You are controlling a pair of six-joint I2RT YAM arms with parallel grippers.
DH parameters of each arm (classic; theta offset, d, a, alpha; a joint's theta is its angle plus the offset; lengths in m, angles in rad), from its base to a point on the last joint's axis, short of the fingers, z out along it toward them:
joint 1: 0 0.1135 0.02 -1.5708
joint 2: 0 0 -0.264 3.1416
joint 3: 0.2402 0 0.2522 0
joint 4: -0.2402 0 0.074 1.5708
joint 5: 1.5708 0 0 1.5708
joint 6: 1.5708 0.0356 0 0
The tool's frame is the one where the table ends.
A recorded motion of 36 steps. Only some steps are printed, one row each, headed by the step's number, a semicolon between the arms.
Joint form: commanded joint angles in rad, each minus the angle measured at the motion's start. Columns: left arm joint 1, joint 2, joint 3, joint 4, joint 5, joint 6; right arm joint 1, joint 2, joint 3, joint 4, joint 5, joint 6.
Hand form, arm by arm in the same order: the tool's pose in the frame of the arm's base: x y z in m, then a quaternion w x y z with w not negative. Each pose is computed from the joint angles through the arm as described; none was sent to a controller.
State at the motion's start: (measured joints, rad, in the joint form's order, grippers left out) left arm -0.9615 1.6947 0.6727 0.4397 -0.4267 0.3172; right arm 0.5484 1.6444 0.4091 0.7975 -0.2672 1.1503
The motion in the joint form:
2: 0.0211 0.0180 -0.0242 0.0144 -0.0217 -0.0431; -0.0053 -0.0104 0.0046 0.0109 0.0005 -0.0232
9: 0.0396 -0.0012 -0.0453 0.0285 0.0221 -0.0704; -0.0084 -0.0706 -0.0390 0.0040 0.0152 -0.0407
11: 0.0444 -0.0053 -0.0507 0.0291 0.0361 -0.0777; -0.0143 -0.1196 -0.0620 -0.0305 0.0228 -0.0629
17: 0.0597 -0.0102 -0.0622 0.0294 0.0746 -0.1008; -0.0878 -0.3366 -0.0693 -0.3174 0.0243 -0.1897
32: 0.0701 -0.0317 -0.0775 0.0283 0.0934 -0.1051; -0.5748 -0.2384 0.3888 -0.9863 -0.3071 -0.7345
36: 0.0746 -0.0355 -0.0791 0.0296 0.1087 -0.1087; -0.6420 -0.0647 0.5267 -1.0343 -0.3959 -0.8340
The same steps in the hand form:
2: 0.1985 -0.2458 0.1290 0.49023 0.40901 0.76868 0.03899; 0.2318 0.1509 0.1241 0.28173 0.16903 0.81519 0.47700
9: 0.1994 -0.2397 0.1300 0.49094 0.39938 0.77410 0.01592; 0.2223 0.1436 0.1279 0.29444 0.16597 0.81363 0.47304
11: 0.1995 -0.2381 0.1298 0.48927 0.39818 0.77587 0.00951; 0.2165 0.1381 0.1306 0.30088 0.16250 0.81688 0.46452
17: 0.2005 -0.2338 0.1280 0.48275 0.39355 0.78231 -0.00755; 0.2072 0.1124 0.1498 0.32004 0.14996 0.83965 0.41239
32: 0.1999 -0.2290 0.1299 0.48277 0.39127 0.78334 -0.01499; 0.2850 0.0118 0.2089 0.30433 0.09051 0.88996 0.32734
36: 0.2004 -0.2283 0.1306 0.48250 0.39104 0.78345 -0.02189; 0.3199 -0.0080 0.1997 0.28380 0.07330 0.89359 0.33996

